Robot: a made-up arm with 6 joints.
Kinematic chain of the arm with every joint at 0, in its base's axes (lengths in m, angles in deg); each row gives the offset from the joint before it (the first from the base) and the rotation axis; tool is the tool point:
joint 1: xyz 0 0 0.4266 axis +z
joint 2: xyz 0.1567 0 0 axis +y
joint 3: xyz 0 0 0.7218 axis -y
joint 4: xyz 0 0 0.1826 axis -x
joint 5: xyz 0.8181 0 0 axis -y
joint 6: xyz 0.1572 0 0 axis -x
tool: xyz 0 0 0
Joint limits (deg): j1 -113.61..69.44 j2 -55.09..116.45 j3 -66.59..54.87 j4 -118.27..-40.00 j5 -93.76..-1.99 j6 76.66..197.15
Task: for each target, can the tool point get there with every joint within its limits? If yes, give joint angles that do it. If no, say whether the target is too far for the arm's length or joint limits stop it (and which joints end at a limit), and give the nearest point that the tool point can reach.
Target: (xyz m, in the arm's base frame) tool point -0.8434 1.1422 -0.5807
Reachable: no: joint limits stop it (at a limit: joint 1) | nearest point 0.1244 0.7792 -0.5807 | short by 1.034 m
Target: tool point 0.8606 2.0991 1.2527
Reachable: no: too far | nearest point 0.6524 1.5914 1.0381 | short by 0.589 m
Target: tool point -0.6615 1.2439 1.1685
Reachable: no: joint limits stop it (at a limit: joint 2, joint 3, joint 4, joint 5) | nearest point -0.4519 0.8497 1.5113 | short by 0.563 m
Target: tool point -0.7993 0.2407 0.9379
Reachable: no: joint limits stop it (at a limit: joint 2, joint 3, joint 4, joint 5) | nearest point -0.9215 0.2775 1.5113 | short by 0.587 m
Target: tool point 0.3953 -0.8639 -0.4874
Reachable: yes | joints -72.88 89.68 -5.53 -73.74 -54.91 151.09
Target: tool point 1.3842 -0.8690 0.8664
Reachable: yes | joints -36.34 47.82 32.65 -99.26 -50.82 142.26
